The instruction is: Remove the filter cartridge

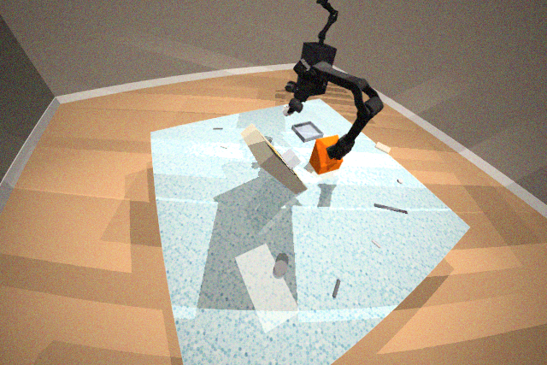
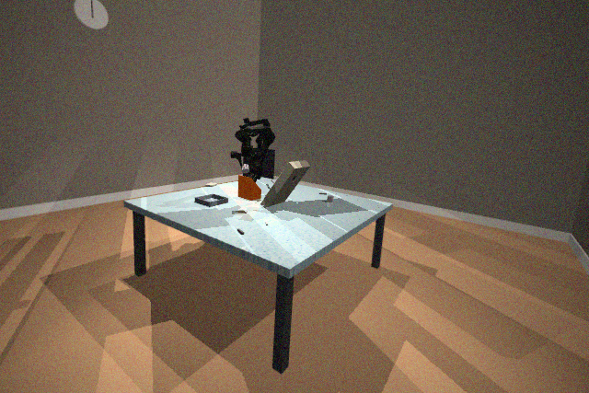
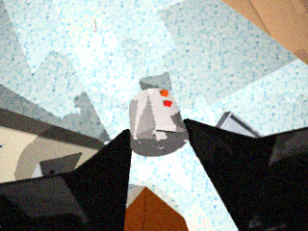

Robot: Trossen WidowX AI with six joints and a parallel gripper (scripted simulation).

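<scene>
The tray lies 240 mm below my gripper tip, 230 mm behind it and 70 mm to the right of it. Also, from my gripper tip: service panel (200 mm to the left, 160 mm ahead, 110 mm below); round filter cartridge (right at my gripper tip).
</scene>
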